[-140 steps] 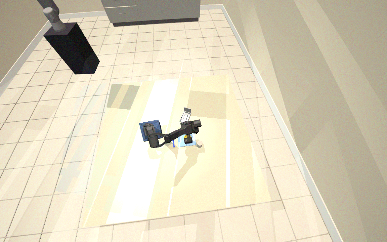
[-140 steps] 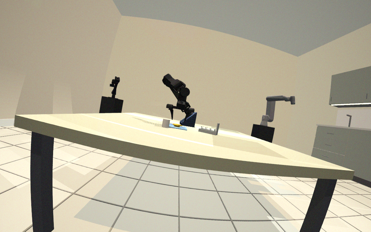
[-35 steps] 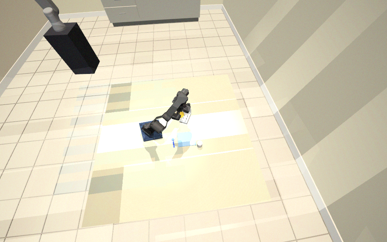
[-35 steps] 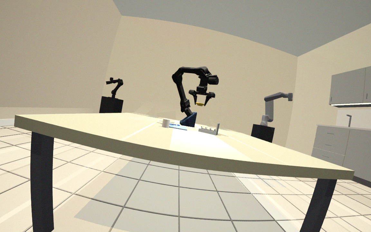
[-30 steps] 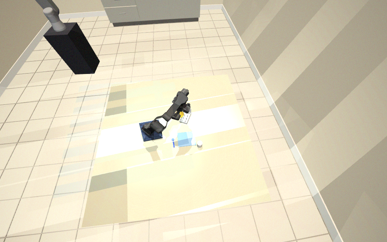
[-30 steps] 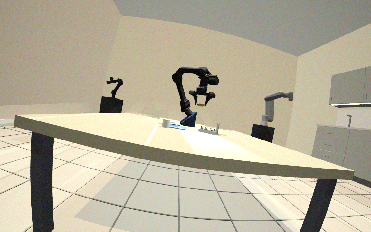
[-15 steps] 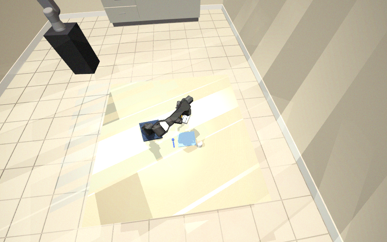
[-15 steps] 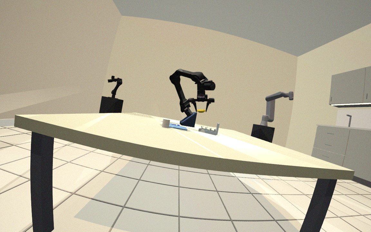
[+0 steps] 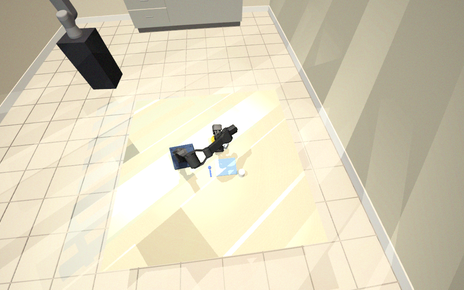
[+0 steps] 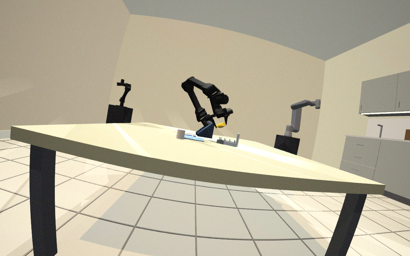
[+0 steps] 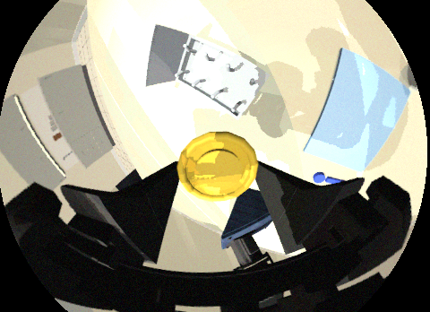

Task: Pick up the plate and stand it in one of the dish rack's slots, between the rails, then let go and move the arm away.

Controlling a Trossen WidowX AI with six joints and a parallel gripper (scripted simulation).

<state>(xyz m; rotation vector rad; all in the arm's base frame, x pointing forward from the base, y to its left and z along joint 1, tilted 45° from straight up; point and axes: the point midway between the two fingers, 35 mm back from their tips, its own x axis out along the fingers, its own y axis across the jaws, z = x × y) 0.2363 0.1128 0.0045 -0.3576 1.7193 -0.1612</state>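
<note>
Right now my gripper tip is 6 cm short of the grey dish rack, 5 cm to the right of it and 8 cm above it. Also, from my gripper tip: blue utensil (4 cm behind, 19 cm to the right, 10 cm below); yellow plate (1 cm above); white cup (18 cm ahead, 23 cm to the right, 8 cm below).
</note>
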